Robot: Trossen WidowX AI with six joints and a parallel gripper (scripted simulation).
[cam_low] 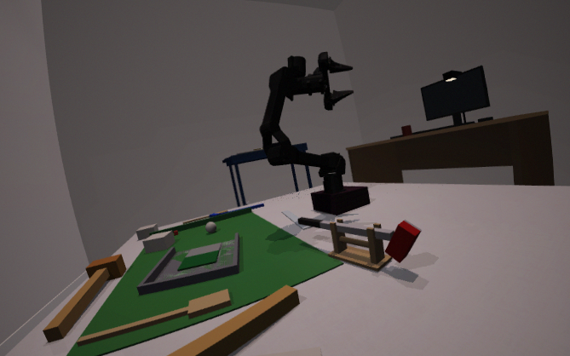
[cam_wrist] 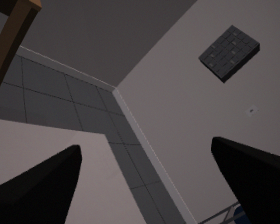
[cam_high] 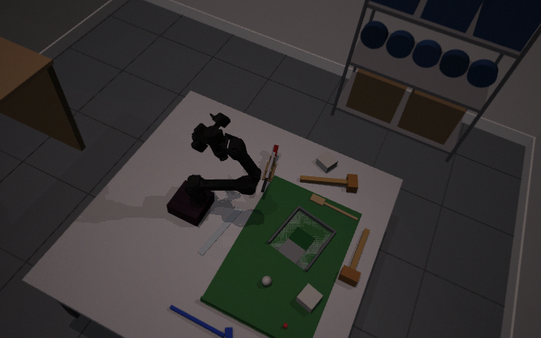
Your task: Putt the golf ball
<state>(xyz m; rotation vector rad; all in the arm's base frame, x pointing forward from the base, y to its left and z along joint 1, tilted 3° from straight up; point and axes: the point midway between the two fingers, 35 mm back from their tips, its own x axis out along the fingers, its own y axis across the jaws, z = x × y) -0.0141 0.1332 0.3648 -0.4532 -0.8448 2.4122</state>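
Now: gripper tip 24 cm short of the wooden stand, 21 cm to the right of it and 40 cm above it. From my gripper tip the other things lie so: white golf ball: 52 cm ahead, 31 cm to the right, 41 cm below; then green mat: 54 cm ahead, 14 cm to the right, 43 cm below; then blue putter: 39 cm ahead, 60 cm to the right, 42 cm below.
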